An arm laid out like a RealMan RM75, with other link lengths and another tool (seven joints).
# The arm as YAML. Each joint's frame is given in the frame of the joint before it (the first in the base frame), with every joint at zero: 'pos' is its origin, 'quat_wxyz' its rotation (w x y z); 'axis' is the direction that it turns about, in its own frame. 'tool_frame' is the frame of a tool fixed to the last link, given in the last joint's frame.
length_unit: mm
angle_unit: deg
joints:
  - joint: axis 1
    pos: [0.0, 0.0, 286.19]
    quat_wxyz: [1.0, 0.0, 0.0, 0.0]
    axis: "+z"
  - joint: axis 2
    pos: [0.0, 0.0, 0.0]
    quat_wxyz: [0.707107, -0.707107, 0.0, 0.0]
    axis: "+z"
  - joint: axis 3
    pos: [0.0, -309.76, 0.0]
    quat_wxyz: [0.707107, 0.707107, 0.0, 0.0]
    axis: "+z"
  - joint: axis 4
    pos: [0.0, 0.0, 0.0]
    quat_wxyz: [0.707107, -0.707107, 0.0, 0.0]
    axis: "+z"
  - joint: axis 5
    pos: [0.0, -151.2, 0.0]
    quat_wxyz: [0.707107, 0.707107, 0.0, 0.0]
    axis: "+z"
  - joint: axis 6
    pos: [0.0, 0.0, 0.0]
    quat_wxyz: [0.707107, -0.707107, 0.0, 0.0]
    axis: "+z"
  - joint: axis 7
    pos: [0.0, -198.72, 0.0]
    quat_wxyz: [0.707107, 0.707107, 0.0, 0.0]
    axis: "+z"
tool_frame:
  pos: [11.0, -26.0, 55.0]
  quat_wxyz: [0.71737, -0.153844, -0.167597, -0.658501]
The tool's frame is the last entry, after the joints.
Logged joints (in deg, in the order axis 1, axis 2, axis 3, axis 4, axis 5, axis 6, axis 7), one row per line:
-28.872, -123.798, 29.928, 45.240, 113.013, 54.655, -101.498
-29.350, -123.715, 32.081, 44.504, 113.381, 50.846, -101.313
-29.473, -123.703, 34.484, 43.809, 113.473, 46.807, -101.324
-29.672, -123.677, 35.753, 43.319, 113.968, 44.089, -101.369
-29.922, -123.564, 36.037, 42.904, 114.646, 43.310, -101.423
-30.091, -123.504, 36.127, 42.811, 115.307, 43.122, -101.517
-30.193, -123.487, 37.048, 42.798, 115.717, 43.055, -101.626
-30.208, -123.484, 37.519, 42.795, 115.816, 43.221, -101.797
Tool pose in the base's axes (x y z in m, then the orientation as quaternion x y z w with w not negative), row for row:
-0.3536, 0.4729, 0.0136, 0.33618, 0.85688, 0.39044, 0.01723
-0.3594, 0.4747, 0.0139, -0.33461, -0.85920, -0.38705, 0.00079
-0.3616, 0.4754, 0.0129, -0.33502, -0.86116, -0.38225, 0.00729
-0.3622, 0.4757, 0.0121, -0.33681, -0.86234, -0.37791, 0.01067
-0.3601, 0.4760, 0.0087, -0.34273, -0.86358, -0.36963, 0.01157
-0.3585, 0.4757, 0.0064, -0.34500, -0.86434, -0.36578, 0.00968
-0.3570, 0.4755, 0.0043, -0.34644, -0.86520, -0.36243, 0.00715
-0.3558, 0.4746, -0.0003, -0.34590, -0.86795, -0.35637, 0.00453
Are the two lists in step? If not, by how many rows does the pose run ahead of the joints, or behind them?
The pose runs 2 rows ahead of the joints: the pose in row i belongs to the joints in row i + 2.
